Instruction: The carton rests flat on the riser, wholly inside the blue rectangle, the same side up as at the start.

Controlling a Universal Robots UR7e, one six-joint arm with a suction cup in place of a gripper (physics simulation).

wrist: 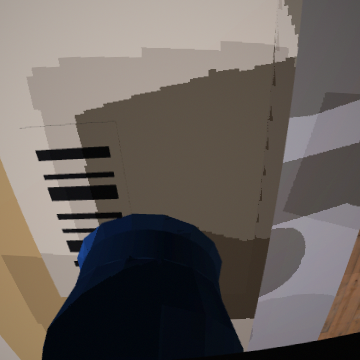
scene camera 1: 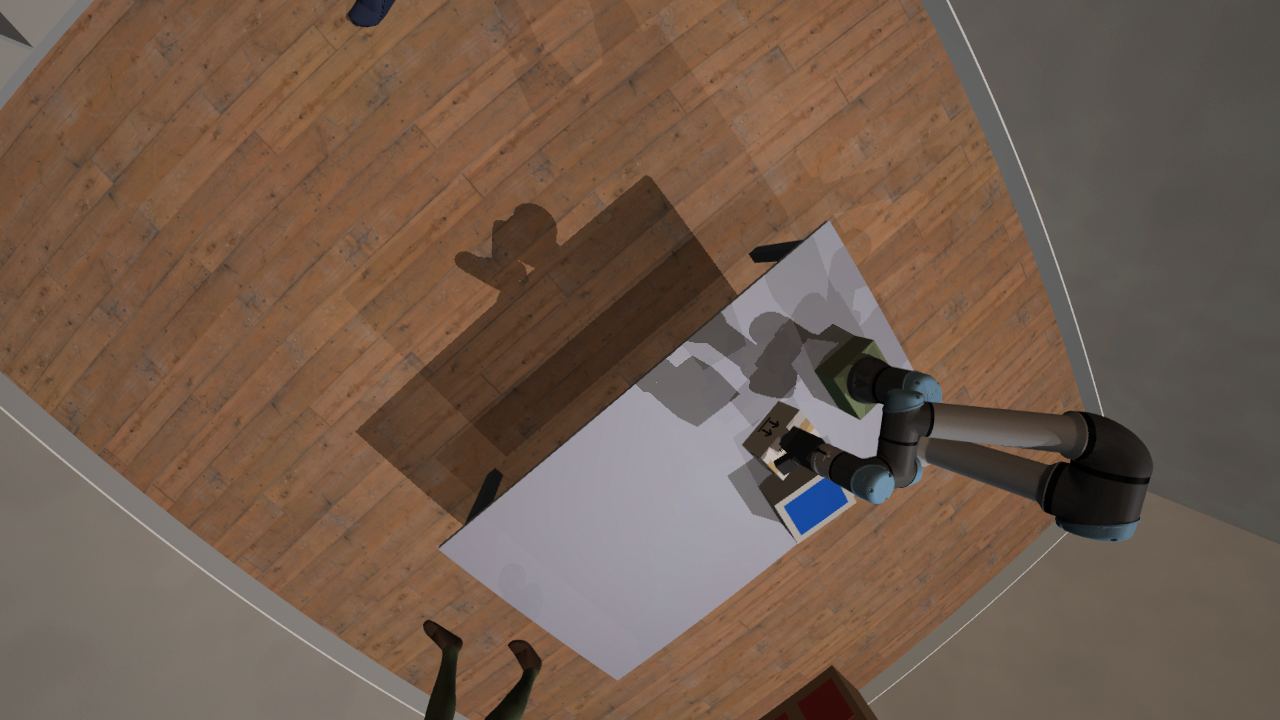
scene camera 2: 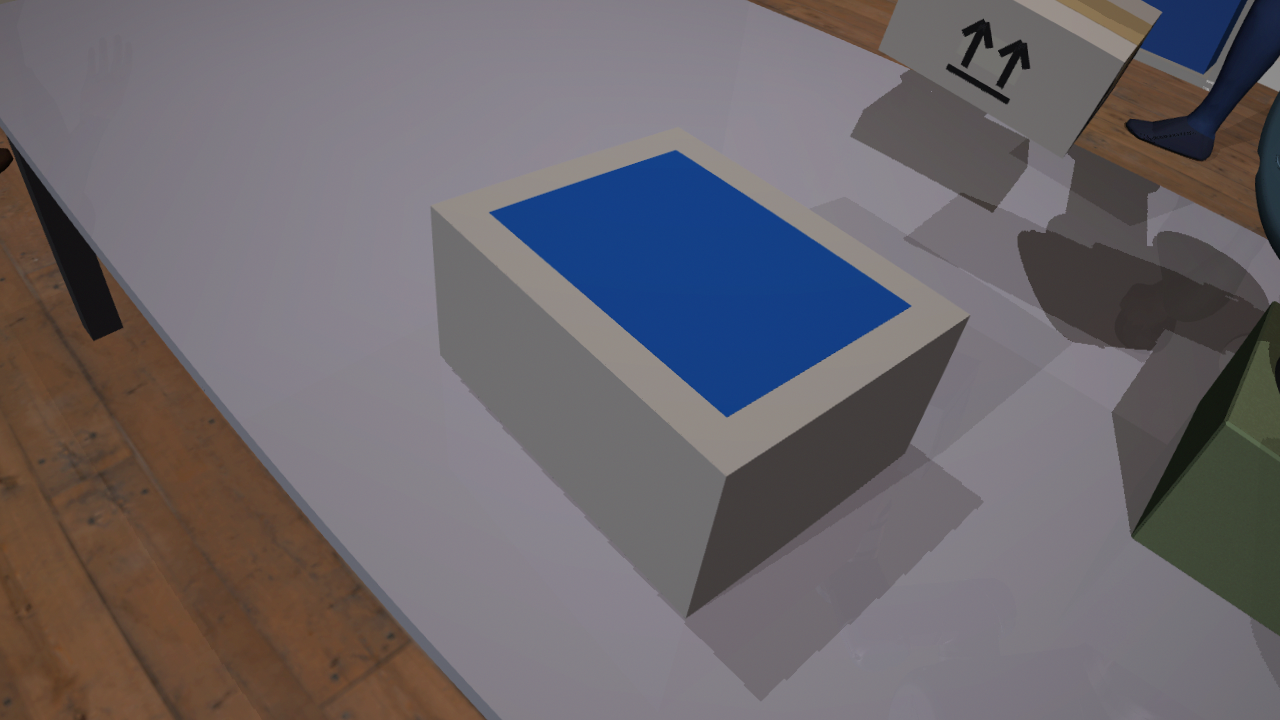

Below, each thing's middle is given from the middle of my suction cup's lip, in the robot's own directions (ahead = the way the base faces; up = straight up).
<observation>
I see my suction cup 60 mm above the carton (scene camera 2: 1046, 76), 30 mm to the right of it and 10 mm short of it. Also, from my suction cup: riser (scene camera 2: 707, 367): 380 mm to the left, 200 mm below, 60 mm ahead.
</observation>
